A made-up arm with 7 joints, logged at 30 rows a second.
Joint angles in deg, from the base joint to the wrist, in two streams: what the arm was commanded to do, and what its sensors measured. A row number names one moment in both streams.
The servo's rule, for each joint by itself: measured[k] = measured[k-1] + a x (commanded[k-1-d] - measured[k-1]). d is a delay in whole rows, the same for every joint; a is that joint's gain. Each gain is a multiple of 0.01, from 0.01 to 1. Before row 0 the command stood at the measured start. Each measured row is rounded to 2 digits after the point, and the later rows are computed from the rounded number. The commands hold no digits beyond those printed.
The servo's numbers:
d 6
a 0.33 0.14 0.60 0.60 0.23 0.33 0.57
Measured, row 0:
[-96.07, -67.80, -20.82, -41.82, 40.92, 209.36, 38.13]
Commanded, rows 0 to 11:
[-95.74, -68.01, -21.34, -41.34, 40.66, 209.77, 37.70]
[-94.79, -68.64, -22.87, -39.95, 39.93, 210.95, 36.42]
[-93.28, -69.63, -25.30, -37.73, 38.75, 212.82, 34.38]
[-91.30, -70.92, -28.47, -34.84, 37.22, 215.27, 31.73]
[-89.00, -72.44, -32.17, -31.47, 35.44, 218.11, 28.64]
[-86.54, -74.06, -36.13, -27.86, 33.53, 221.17, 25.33]
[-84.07, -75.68, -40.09, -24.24, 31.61, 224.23, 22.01]
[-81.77, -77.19, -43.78, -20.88, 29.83, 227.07, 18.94]
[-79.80, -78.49, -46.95, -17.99, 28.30, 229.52, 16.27]
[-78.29, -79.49, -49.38, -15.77, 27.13, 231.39, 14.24]
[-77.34, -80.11, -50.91, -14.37, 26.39, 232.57, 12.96]
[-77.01, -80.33, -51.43, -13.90, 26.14, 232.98, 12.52]
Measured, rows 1 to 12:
[-96.07, -67.80, -20.82, -41.82, 40.92, 209.36, 38.13]
[-96.07, -67.80, -20.82, -41.82, 40.92, 209.36, 38.13]
[-96.07, -67.80, -20.82, -41.82, 40.92, 209.36, 38.13]
[-96.07, -67.80, -20.82, -41.82, 40.92, 209.36, 38.13]
[-96.07, -67.80, -20.82, -41.82, 40.92, 209.36, 38.13]
[-96.07, -67.80, -20.82, -41.82, 40.92, 209.36, 38.13]
[-95.96, -67.83, -21.13, -41.53, 40.86, 209.50, 37.88]
[-95.57, -67.94, -22.17, -40.58, 40.65, 209.98, 37.05]
[-94.81, -68.18, -24.05, -38.87, 40.21, 210.92, 35.53]
[-93.65, -68.56, -26.70, -36.45, 39.52, 212.36, 33.36]
[-92.12, -69.10, -29.98, -33.46, 38.58, 214.26, 30.67]
[-90.28, -69.79, -33.67, -30.10, 37.42, 216.54, 27.63]

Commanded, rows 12 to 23:
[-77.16, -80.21, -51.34, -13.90, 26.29, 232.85, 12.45]
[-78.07, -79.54, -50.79, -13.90, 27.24, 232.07, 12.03]
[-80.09, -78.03, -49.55, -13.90, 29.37, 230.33, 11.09]
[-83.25, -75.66, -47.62, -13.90, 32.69, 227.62, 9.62]
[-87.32, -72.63, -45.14, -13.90, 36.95, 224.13, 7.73]
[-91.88, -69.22, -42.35, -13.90, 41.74, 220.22, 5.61]
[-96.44, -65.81, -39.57, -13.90, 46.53, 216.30, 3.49]
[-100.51, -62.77, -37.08, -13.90, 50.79, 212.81, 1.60]
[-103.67, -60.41, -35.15, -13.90, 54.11, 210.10, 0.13]
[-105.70, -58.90, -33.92, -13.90, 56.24, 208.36, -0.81]
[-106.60, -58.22, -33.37, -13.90, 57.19, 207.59, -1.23]
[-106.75, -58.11, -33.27, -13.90, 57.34, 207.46, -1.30]
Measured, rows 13 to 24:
[-88.23, -70.61, -37.52, -26.58, 36.08, 219.08, 24.43]
[-86.10, -71.53, -41.28, -23.16, 34.64, 221.72, 21.30]
[-84.02, -72.50, -44.68, -20.06, 33.18, 224.29, 18.43]
[-82.13, -73.48, -47.50, -17.49, 31.79, 226.63, 16.04]
[-80.55, -74.41, -49.55, -15.62, 30.55, 228.59, 14.28]
[-79.38, -75.24, -50.68, -14.59, 29.54, 230.04, 13.28]
[-78.65, -75.94, -51.08, -14.18, 28.79, 230.97, 12.81]
[-78.46, -76.44, -50.91, -14.01, 28.43, 231.33, 12.37]
[-79.00, -76.66, -50.09, -13.94, 28.65, 231.00, 11.64]
[-80.40, -76.52, -48.61, -13.92, 29.58, 229.88, 10.49]
[-82.68, -75.98, -46.53, -13.91, 31.28, 227.98, 8.92]
[-85.72, -75.03, -44.02, -13.90, 33.69, 225.42, 7.03]

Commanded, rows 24 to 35:
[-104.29, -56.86, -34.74, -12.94, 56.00, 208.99, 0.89]
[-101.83, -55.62, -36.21, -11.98, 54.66, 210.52, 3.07]
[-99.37, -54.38, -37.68, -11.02, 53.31, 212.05, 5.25]
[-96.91, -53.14, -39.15, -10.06, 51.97, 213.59, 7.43]
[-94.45, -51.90, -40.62, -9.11, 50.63, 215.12, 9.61]
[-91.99, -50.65, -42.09, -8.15, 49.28, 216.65, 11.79]
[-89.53, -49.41, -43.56, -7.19, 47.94, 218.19, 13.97]
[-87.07, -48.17, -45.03, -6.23, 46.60, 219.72, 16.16]
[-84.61, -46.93, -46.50, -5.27, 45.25, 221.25, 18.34]
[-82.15, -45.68, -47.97, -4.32, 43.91, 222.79, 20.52]
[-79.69, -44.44, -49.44, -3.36, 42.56, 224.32, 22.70]
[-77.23, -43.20, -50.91, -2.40, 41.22, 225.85, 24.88]
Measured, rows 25 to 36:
[-89.26, -73.74, -41.35, -13.90, 36.64, 222.41, 5.01]
[-92.97, -72.20, -38.79, -13.90, 39.89, 219.24, 3.07]
[-96.50, -70.55, -36.61, -13.90, 43.16, 216.22, 1.39]
[-99.54, -68.92, -35.00, -13.90, 46.17, 213.63, 0.14]
[-101.87, -67.42, -34.02, -13.90, 48.70, 211.64, -0.64]
[-103.48, -66.12, -33.57, -13.90, 50.69, 210.26, -1.02]
[-103.75, -64.82, -34.27, -13.32, 51.91, 209.84, 0.07]
[-103.12, -63.53, -35.43, -12.52, 52.54, 210.06, 1.78]
[-101.88, -62.25, -36.78, -11.62, 52.72, 210.72, 3.76]
[-100.24, -60.97, -38.20, -10.68, 52.55, 211.67, 5.85]
[-98.33, -59.70, -39.65, -9.74, 52.11, 212.81, 7.99]
[-96.24, -58.43, -41.11, -8.79, 51.46, 214.08, 10.16]

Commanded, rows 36 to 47:
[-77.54, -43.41, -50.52, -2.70, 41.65, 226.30, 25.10]
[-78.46, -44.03, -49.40, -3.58, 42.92, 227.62, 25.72]
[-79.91, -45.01, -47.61, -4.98, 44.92, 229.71, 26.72]
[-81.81, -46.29, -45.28, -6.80, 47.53, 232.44, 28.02]
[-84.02, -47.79, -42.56, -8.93, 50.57, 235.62, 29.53]
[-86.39, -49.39, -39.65, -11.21, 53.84, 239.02, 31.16]
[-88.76, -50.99, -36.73, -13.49, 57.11, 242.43, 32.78]
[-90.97, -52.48, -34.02, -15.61, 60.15, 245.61, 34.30]
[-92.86, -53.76, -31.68, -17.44, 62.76, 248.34, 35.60]
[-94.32, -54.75, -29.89, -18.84, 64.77, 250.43, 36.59]
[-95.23, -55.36, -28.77, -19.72, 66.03, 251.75, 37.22]
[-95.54, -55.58, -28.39, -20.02, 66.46, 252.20, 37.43]
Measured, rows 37 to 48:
[-94.03, -57.17, -42.58, -7.83, 50.65, 215.44, 12.33]
[-91.73, -55.91, -44.05, -6.87, 49.72, 216.85, 14.51]
[-89.38, -54.65, -45.52, -5.91, 48.69, 218.30, 16.69]
[-86.99, -53.39, -46.99, -4.96, 47.59, 219.78, 18.87]
[-84.58, -52.14, -48.46, -4.00, 46.43, 221.28, 21.05]
[-82.15, -50.89, -49.93, -3.04, 45.23, 222.79, 23.23]
[-80.63, -49.84, -50.28, -2.84, 44.41, 223.95, 24.30]
[-79.91, -49.03, -49.75, -3.28, 44.07, 225.16, 25.11]
[-79.91, -48.47, -48.47, -4.30, 44.27, 226.66, 26.03]
[-80.54, -48.16, -46.56, -5.80, 45.02, 228.57, 27.16]
[-81.69, -48.11, -44.16, -7.68, 46.30, 230.90, 28.51]
[-83.24, -48.29, -41.45, -9.80, 48.03, 233.58, 30.02]

